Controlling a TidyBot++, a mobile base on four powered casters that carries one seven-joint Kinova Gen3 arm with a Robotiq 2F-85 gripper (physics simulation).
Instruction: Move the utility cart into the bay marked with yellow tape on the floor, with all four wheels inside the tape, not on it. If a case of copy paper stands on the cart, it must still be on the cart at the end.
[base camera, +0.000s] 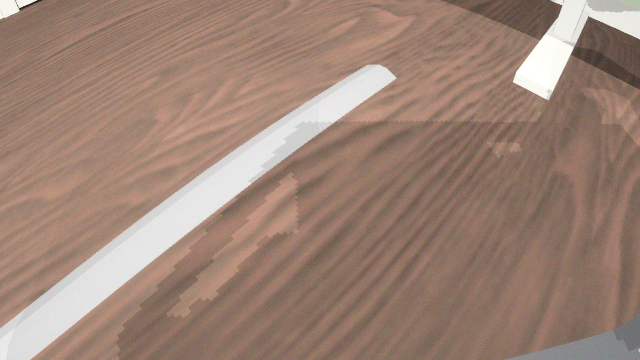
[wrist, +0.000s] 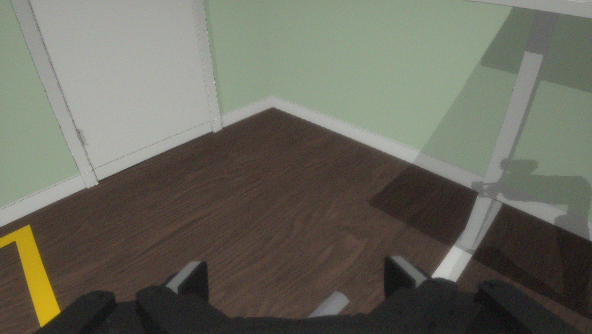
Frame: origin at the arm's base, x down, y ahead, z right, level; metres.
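Where they show: gripper, fingertip midpoint: (wrist: 296, 279).
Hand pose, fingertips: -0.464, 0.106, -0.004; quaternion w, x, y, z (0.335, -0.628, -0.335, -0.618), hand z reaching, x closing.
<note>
After its pixels a point has its place, as x, y, z.
My gripper (wrist: 296, 279) {-0.464, 0.106, -0.004} is open and empty, its two dark fingers wide apart at the bottom of the wrist view. A corner of the yellow tape (wrist: 37, 280) {0.396, 0.730, -1.039} shows at the lower left of that view, left of my gripper, with one strip running down towards the left finger; the rest of the marked bay is out of view. The utility cart and a case of copy paper do not show in either view.
A pale raised floor strip (base camera: 200, 200) {0.387, 0.389, -0.123} (wrist: 331, 304) {0.385, 0.632, 0.105} runs diagonally. A white leg with a flat foot (base camera: 544, 65) (wrist: 450, 262) stands at the right, under a white top edge (wrist: 545, 6) {-0.537, 0.575, 0.444}. A door (wrist: 125, 80) {-0.094, 1.600, -0.867} and green walls (wrist: 340, 65) {-0.038, 1.875, 0.277} meeting in a corner lie ahead.
</note>
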